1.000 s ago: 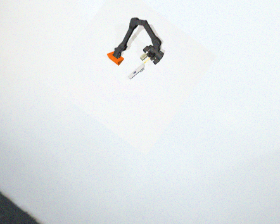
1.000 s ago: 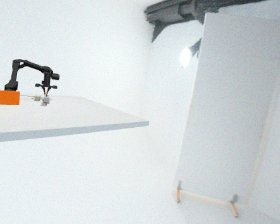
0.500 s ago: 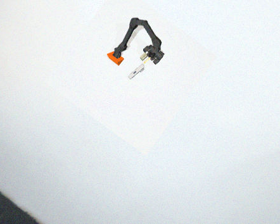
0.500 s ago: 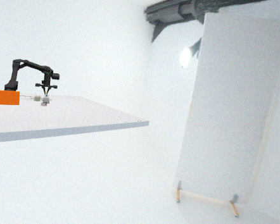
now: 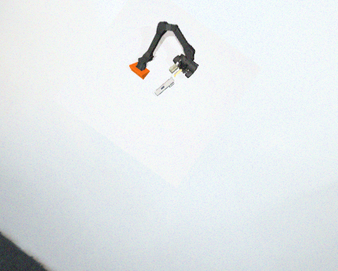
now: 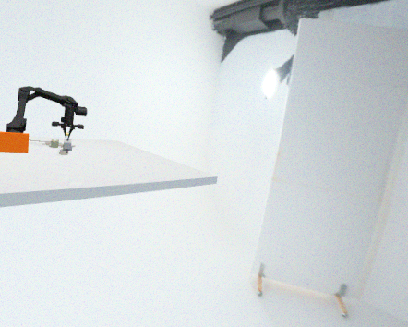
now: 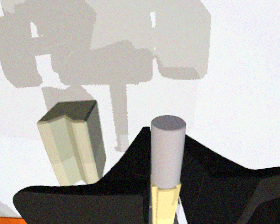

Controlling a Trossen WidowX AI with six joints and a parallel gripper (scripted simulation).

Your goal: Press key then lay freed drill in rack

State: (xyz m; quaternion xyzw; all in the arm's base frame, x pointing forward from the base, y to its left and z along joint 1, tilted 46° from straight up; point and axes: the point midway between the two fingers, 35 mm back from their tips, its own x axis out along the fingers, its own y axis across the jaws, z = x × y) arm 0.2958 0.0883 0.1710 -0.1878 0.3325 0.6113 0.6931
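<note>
Now: gripper tip 4 cm to the left of the drill, 3 cm below it and 1 cm past it. Also, from my gripper tip: key (22 cm to the right, 4 cm behind); then rack (7 cm behind, 3 cm below, 2 cm to the right); then grey block (19 cm to the right, 4 cm behind, 1 cm below).
</note>
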